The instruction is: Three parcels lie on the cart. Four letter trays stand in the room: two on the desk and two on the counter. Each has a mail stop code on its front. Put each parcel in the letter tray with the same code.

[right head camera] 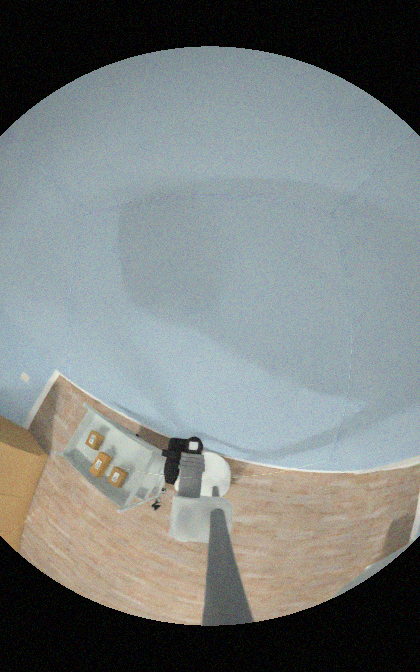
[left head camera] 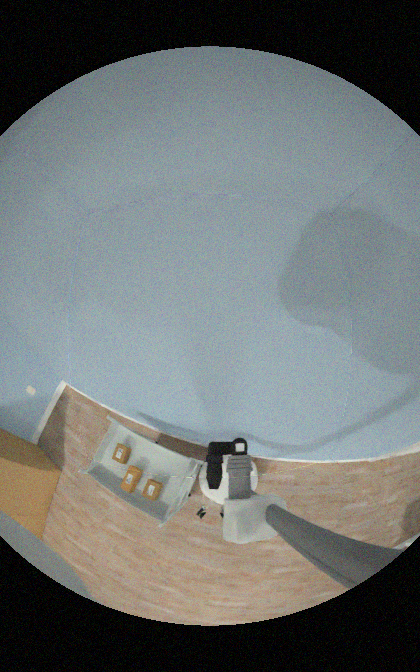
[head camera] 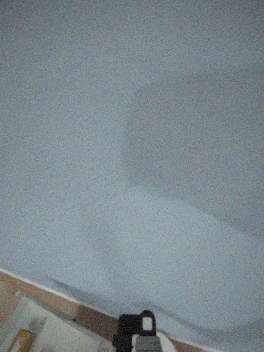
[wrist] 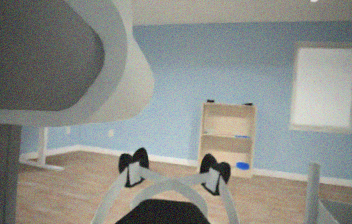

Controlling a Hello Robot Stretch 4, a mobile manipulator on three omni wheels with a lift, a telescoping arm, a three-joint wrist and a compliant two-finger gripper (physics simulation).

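Frame: origin at the robot's base, x ahead, y left, z up, level; millimetres.
Seen in the pictures: gripper, between the fingertips: (wrist: 174, 163).
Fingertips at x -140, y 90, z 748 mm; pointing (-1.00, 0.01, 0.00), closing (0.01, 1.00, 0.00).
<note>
A point is followed by its place in that frame.
Three brown parcels with white labels lie on the cart's top shelf: one parcel (left head camera: 120, 453) (right head camera: 94, 440) towards the far side, a larger parcel (left head camera: 132, 479) (right head camera: 100, 464) in the middle and a third parcel (left head camera: 152, 489) (right head camera: 117, 477) nearest my arm. Their codes are too small to read. The pale cart (left head camera: 172, 475) (right head camera: 132, 450) (head camera: 60, 335) {x 138, y 386, z 635 mm} stands close beside my base; its post (wrist: 313, 195) {x -185, y 286, z 708 mm} shows at the right of the wrist view. My gripper (wrist: 174, 163) {x -141, y 90, z 748 mm} (left head camera: 212, 512) is open and empty, outside the cart's edge. The letter trays do not show.
The brown counter (left head camera: 27, 480) (right head camera: 17, 465) stands at the left. A blue wall (head camera: 75, 150) {x 244, y 72, z 1456 mm} rises close behind the cart. In the wrist view, a bookshelf (wrist: 230, 104) {x -3135, y 855, z 1026 mm} with a blue item (wrist: 242, 165) {x -3139, y 1108, z 132 mm} stands at the far wall, and a white desk leg (wrist: 42, 145) {x -2719, y -1678, z 256 mm} shows at the left.
</note>
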